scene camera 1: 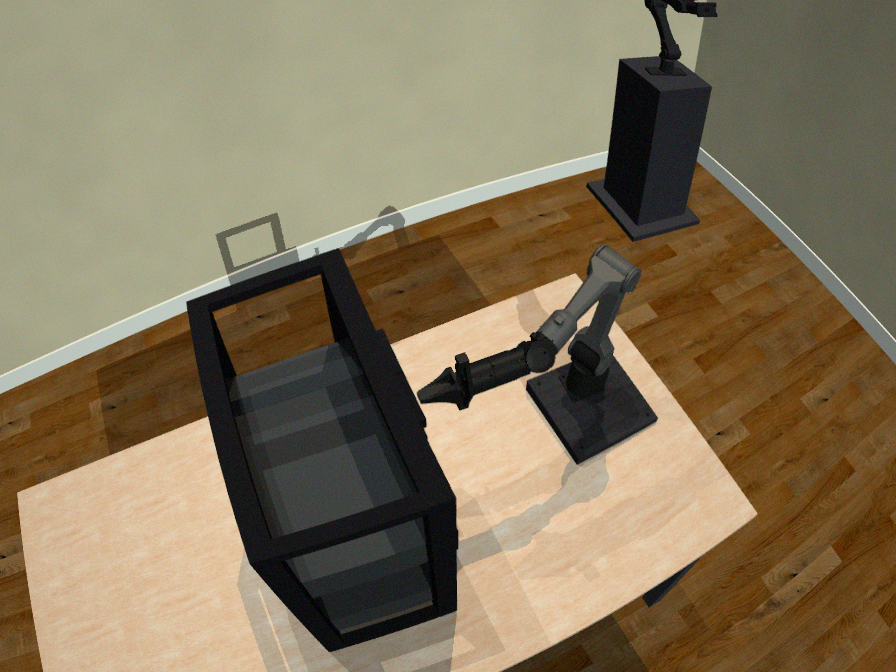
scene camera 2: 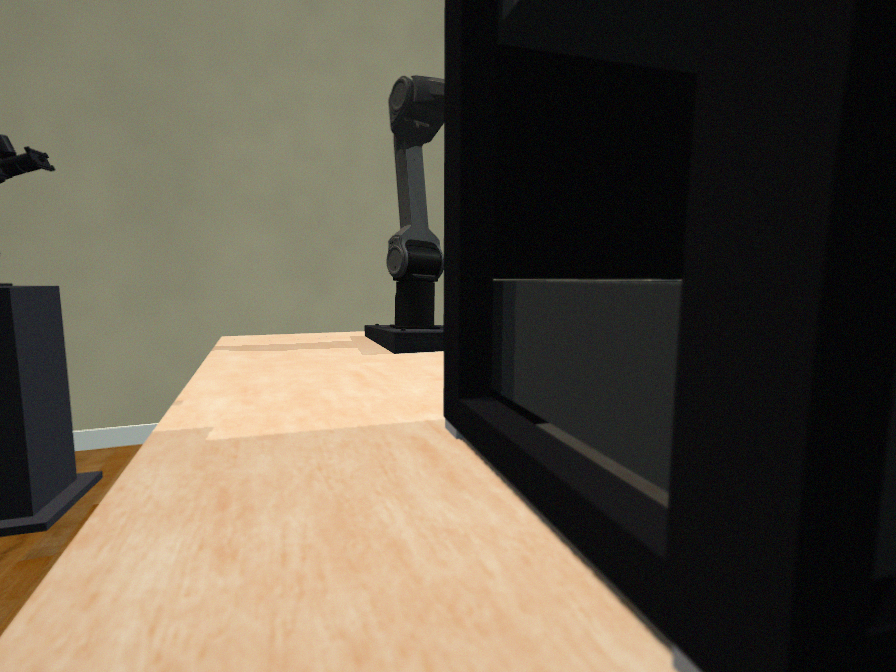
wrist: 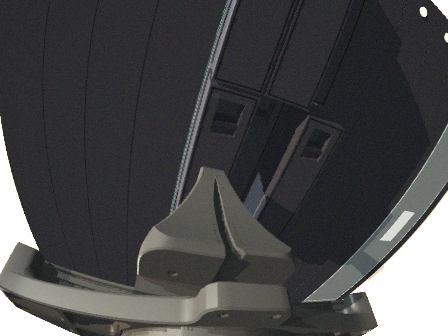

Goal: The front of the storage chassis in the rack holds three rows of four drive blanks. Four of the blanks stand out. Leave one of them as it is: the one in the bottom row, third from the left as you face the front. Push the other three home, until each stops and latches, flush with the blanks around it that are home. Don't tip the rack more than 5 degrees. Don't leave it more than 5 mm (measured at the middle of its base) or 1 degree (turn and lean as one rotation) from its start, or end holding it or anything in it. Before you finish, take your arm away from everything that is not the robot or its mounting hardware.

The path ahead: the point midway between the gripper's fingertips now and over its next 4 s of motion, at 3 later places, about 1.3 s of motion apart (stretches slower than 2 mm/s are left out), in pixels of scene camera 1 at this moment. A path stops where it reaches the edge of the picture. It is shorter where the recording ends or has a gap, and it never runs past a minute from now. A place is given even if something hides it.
My gripper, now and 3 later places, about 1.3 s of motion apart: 418,397; 407,401; 398,404; 449,389
